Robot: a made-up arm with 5 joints. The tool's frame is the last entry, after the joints. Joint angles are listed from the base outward.
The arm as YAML. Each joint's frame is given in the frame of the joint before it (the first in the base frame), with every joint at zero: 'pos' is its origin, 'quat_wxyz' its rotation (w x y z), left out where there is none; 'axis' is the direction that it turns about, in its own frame. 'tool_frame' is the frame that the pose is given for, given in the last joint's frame.
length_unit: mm
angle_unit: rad
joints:
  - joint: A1
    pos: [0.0, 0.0, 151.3]
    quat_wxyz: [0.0, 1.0, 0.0, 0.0]
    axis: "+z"
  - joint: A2
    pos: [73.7, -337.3, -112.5]
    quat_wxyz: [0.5, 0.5, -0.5, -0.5]
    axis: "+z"
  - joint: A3
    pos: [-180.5, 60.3, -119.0]
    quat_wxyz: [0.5, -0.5, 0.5, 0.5]
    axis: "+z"
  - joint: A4
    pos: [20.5, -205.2, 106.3]
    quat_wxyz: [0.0, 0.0, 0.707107, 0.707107]
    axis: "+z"
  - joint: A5
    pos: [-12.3, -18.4, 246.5]
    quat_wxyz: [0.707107, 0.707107, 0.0, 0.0]
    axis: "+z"
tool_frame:
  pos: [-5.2, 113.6, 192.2]
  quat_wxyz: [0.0, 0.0, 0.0, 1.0]
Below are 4 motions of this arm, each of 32 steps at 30 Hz.
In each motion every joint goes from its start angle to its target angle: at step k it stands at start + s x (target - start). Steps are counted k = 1, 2, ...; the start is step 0. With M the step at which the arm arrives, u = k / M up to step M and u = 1 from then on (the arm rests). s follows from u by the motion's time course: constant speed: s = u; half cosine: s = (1 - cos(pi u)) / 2; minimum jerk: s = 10 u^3 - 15 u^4 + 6 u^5.
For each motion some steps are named. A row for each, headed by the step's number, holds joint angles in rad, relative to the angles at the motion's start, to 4 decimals.
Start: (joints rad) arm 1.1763 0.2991 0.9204 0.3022 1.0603
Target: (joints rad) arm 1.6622 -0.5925 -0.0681 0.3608 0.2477
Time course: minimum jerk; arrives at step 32
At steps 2, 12, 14, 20, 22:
2: 0.0011 -0.0020 -0.0022 0.0001 -0.0018
12: 0.1337 -0.2454 -0.2720 0.0161 -0.2236
14: 0.1866 -0.3424 -0.3796 0.0225 -0.3121
20: 0.3522 -0.6462 -0.7165 0.0425 -0.5890
22: 0.3984 -0.7311 -0.8106 0.0481 -0.6663

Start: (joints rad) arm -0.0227 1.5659 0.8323 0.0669 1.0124
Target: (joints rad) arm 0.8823 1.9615 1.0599 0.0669 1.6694
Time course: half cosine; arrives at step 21
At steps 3, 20, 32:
3: 0.0448 0.0196 0.0113 0.0000 0.0325
20: 0.8999 0.3934 0.2263 0.0000 0.6533
32: 0.9050 0.3956 0.2276 0.0000 0.6570

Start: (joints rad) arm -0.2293 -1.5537 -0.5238 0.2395 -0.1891
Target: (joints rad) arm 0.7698 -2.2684 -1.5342 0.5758 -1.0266
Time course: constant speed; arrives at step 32
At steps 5, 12, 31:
5: 0.1561 -0.1117 -0.1579 0.0525 -0.1309
12: 0.3747 -0.2680 -0.3789 0.1261 -0.3141
31: 0.9679 -0.6924 -0.9788 0.3258 -0.8113

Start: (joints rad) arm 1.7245 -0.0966 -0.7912 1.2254 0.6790
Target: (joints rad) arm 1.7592 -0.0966 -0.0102 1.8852 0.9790
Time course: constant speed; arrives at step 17
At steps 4, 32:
4: 0.0082 0.0000 0.1838 0.1552 0.0706
32: 0.0347 0.0000 0.7810 0.6598 0.3000

